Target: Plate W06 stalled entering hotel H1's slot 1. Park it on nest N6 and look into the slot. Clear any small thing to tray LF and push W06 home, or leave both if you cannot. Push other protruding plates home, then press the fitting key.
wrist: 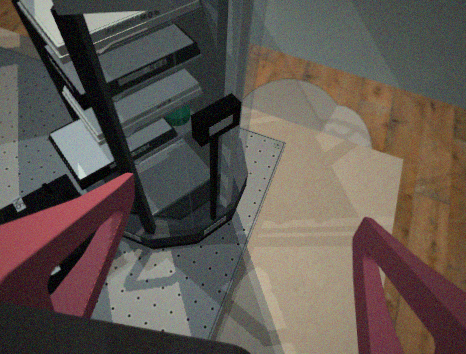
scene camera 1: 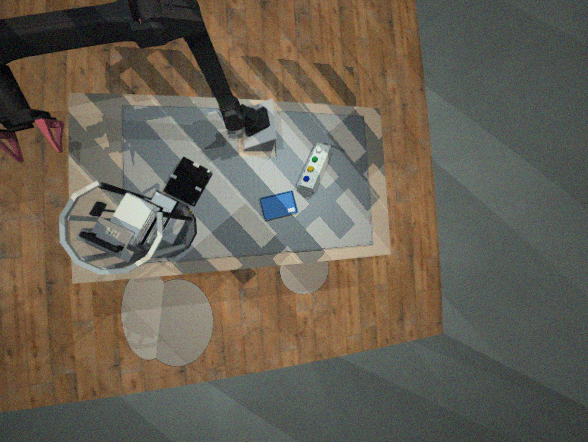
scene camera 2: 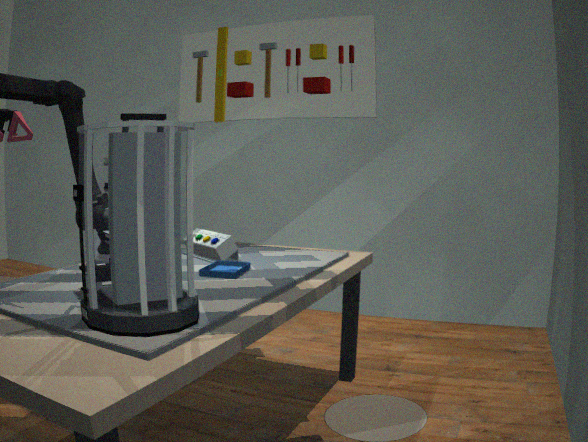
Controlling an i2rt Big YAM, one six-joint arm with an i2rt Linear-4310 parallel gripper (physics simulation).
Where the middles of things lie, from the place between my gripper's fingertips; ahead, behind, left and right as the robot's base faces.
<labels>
I see the round plate rack (scene camera 2: 135, 193) 210 mm ahead of my hand, 170 mm below it and 140 mm to the left of it.
</labels>
